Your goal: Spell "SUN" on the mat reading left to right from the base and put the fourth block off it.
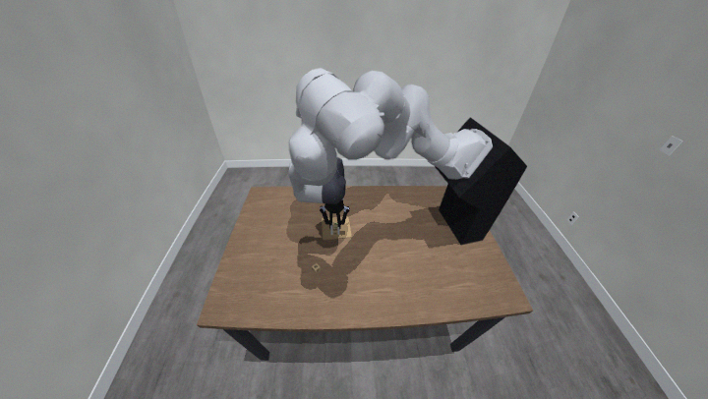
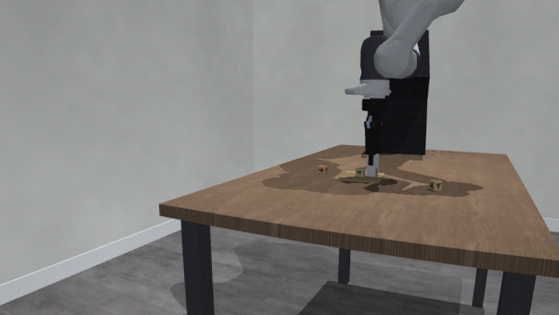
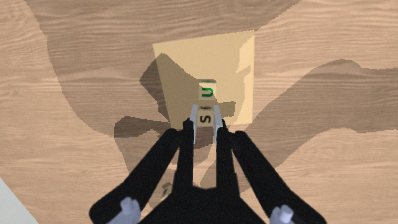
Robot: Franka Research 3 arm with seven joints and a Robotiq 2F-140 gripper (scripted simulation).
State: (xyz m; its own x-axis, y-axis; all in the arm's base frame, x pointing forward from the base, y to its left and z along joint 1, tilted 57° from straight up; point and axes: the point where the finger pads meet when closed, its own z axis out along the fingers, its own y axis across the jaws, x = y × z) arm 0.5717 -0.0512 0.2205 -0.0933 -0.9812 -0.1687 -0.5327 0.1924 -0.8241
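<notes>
The S block is 20 mm below my hand. Also, from my hand: U block (40 mm to the right, 30 mm below, 10 mm behind); then tan mat (40 mm to the right, 40 mm below, 10 mm behind).
</notes>
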